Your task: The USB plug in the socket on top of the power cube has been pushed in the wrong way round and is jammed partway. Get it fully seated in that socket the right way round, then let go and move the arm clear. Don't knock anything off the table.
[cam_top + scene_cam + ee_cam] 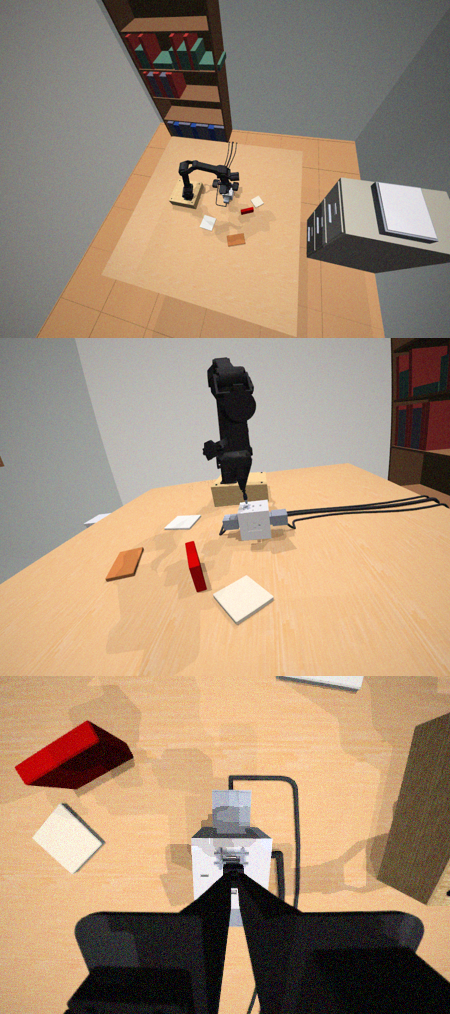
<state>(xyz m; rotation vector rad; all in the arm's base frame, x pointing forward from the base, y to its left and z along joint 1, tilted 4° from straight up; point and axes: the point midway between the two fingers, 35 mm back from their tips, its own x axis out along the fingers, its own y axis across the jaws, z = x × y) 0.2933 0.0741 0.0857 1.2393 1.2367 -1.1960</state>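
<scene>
Now: gripper tip 20 mm above the black USB plug. From my gripper tip the other things lie so: cream tile 230 mm ahead, 120 mm below; red block 170 mm ahead, 100 mm to the right, 90 mm below; white tile 230 mm to the right, 120 mm below, 110 mm behind.
</scene>
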